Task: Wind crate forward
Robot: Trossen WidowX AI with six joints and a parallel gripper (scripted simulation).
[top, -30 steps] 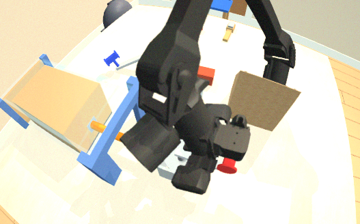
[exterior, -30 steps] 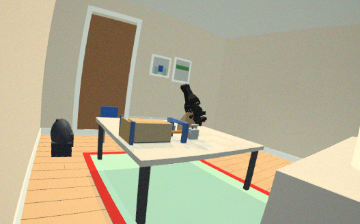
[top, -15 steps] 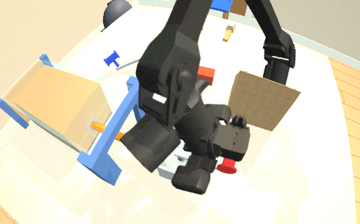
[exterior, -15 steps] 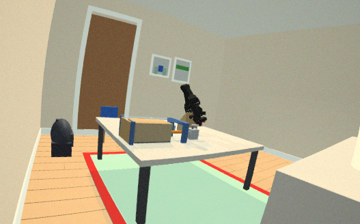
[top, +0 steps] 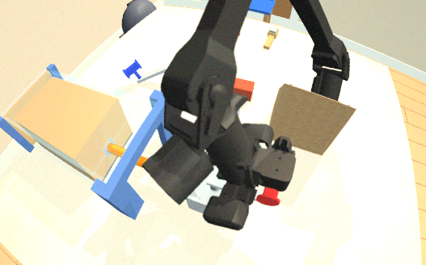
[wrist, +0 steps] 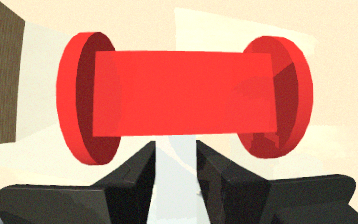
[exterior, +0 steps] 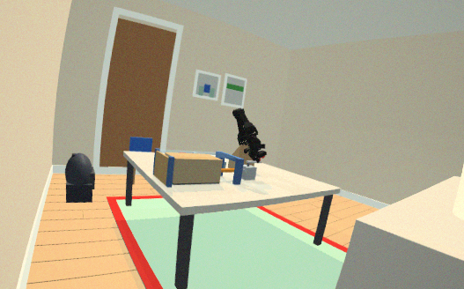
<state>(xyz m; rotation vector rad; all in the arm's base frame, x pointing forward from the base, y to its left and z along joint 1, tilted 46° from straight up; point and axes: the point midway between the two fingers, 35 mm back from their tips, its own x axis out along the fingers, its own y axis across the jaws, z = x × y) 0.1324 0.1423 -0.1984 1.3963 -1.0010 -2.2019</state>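
The winch handle lies 2 cm ahead of my gripper tip and 2 cm above it. The rest, counted from my gripper tip: grey winch (8 cm below, 6 cm ahead, 1 cm to the right); then blue steel frame (24 cm ahead, 2 cm to the right); then red spool-shaped grip (5 cm above, 2 cm behind).
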